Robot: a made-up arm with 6 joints.
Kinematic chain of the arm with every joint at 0, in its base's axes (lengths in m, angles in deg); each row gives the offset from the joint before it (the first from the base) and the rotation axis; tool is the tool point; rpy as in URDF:
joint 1: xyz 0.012 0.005 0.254 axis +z
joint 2: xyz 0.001 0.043 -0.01 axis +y
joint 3: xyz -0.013 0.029 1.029 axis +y
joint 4: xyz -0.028 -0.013 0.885 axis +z
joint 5: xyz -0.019 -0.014 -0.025 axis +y
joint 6: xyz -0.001 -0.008 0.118 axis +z
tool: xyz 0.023 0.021 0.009 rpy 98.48 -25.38 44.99
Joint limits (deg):
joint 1: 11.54..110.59
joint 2: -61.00..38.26
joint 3: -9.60..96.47
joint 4: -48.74..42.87
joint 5: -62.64..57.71
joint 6: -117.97..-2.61
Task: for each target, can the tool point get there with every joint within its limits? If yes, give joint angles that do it. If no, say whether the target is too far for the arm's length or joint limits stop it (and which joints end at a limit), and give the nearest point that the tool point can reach.
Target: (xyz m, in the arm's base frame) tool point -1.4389 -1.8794 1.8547
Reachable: no: too far | nearest point -1.0091 -1.3212 1.3778 | short by 0.851 m
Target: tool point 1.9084 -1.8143 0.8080
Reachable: no: too far | nearest point 0.7097 -1.6622 0.9566 | short by 1.217 m
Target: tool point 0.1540 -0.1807 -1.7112
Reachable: no: joint limits stop it (at a limit: joint 1, joint 2, joint 3, joint 5) | nearest point 1.2020 0.2958 0.3586 | short by 2.368 m
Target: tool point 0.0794 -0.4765 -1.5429
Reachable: no: joint limits stop it (at a limit: joint 1, joint 2, joint 3, joint 5) | nearest point 1.2026 0.2833 0.3622 | short by 2.338 m
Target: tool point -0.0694 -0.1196 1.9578
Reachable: yes | joints 74.63 -34.65 62.41 11.75 3.40 -34.30
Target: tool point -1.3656 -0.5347 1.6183
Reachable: yes | joints 23.25 -46.03 0.77 8.26 -9.16 -18.55
